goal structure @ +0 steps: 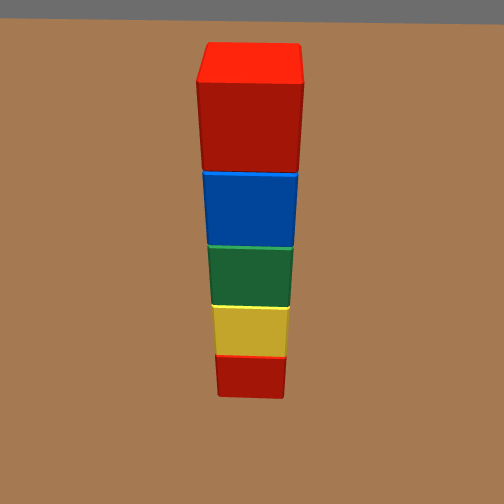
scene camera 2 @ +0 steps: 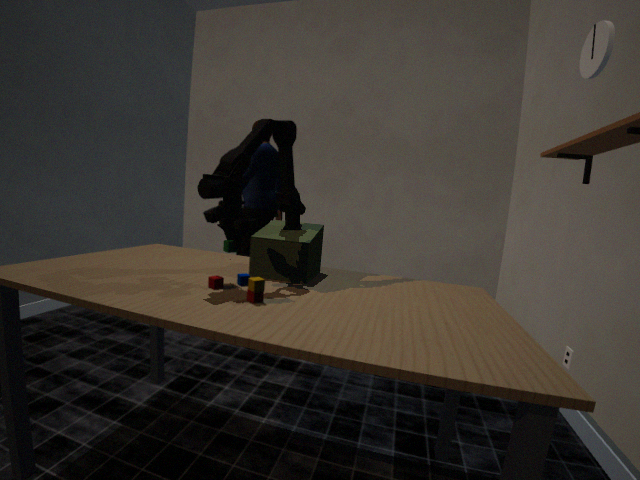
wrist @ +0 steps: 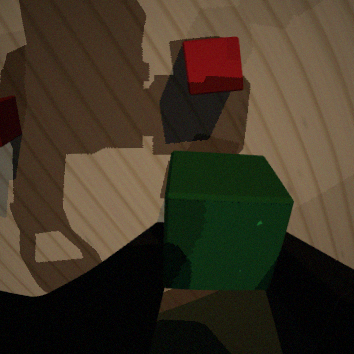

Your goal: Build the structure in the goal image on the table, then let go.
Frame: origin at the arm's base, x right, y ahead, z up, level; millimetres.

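Seen in the pictures: gripper, between the fingertips: (scene camera 2: 233, 247) (wrist: 214, 234); arm's base, origin of its link: (scene camera 2: 292, 227).
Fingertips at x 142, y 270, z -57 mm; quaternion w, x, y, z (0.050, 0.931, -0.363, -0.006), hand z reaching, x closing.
Offsets run from my fingertips to a thing's middle. Level surfaces: height alone.
My gripper (scene camera 2: 229, 240) (wrist: 214, 234) is shut on a green cube {dx +7, dy +8, dz +6 mm} (scene camera 2: 228, 245) (wrist: 227, 242) and holds it in the air above the table {dz -122 mm} (scene camera 2: 392, 330). A red cube {dx +40, dy +35, dz -106 mm} (scene camera 2: 215, 282) (wrist: 212, 60) lies on the table, ahead of the held cube in the wrist view. A blue cube {dx -28, dy -31, dz -106 mm} (scene camera 2: 242, 279) lies to its right in the scene view. A yellow block {dx -109, dy +126, dz -73 mm} (scene camera 2: 256, 283) sits on top of another red block {dx -106, dy +120, dz -106 mm} (scene camera 2: 254, 297), nearer the table's front edge. Part of a red block (wrist: 7, 120) shows at the left edge of the wrist view.
A large green box (scene camera 2: 269, 256) stands on the table behind and right of the blocks, beneath part of the arm. A person in blue (scene camera 2: 261, 180) is behind the arm. A wall shelf (scene camera 2: 594, 142) is at the right.
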